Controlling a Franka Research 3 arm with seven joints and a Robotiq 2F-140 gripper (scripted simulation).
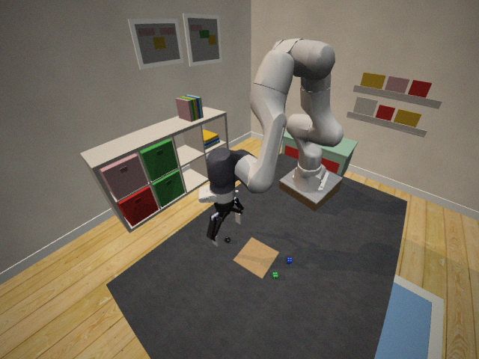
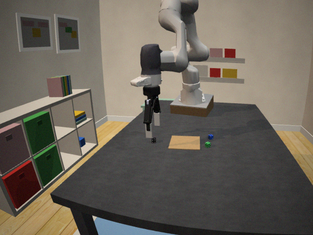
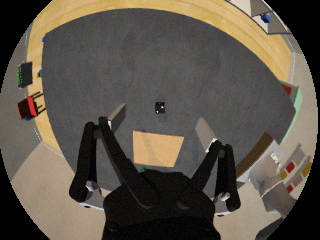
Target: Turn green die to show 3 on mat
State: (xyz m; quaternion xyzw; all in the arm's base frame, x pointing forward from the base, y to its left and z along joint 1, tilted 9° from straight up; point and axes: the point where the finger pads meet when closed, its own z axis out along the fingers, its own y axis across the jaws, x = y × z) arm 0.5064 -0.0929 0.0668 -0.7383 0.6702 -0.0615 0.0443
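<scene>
Right now the black die is 5 cm below my hand and 1 cm ahead of it. From my hand the other things lie so: blue die 26 cm to the left, 9 cm behind, 5 cm below; then tan mat 15 cm to the left, 6 cm below, 2 cm behind; then green die 26 cm to the left, 5 cm below, 1 cm behind.
</scene>
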